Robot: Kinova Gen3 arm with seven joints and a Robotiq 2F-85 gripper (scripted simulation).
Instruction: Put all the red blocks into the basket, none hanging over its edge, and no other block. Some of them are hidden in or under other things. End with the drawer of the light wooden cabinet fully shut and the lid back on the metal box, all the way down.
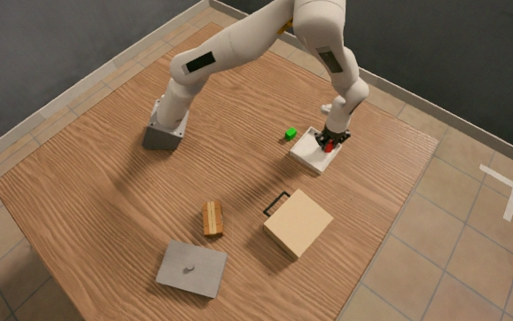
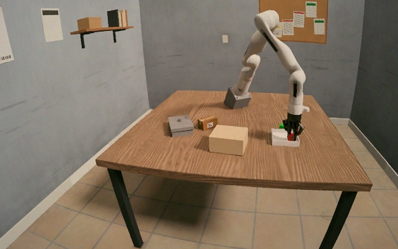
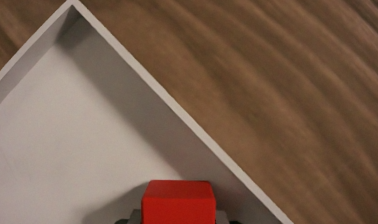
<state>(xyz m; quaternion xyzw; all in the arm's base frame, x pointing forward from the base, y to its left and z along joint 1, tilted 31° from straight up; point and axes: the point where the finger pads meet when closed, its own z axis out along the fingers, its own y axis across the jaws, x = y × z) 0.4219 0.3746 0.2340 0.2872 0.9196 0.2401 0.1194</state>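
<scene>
The white basket is 2 cm behind my hand, 4 cm to the right of it and 2 cm below it. Also, from my hand: green block (14 cm behind, 7 cm to the right, 2 cm below); then light wooden cabinet (15 cm ahead, 29 cm to the right, 1 cm above); then brown cardboard box (2 cm behind, 50 cm to the right).
</scene>
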